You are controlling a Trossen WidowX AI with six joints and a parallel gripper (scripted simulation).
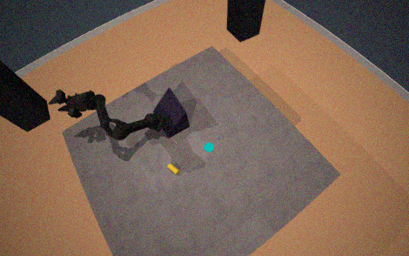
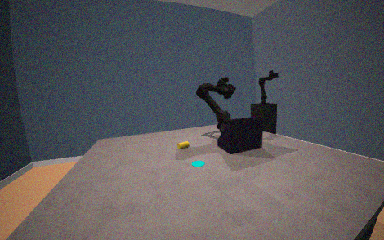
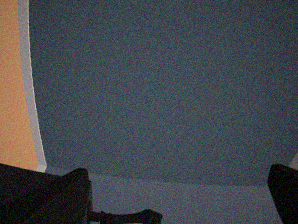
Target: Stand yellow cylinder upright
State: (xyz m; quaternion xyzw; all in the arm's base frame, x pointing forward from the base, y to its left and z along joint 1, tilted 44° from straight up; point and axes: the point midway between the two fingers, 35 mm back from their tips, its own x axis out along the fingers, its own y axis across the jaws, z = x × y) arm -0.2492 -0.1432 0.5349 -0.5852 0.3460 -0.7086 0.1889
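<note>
Now: gripper tip 50 cm short of the yellow tall cylinder, 40 cm to the right of it and 35 cm above it. Also, from my gripper tip: cyan circle (49 cm ahead, 65 cm to the left, 37 cm below).
</note>
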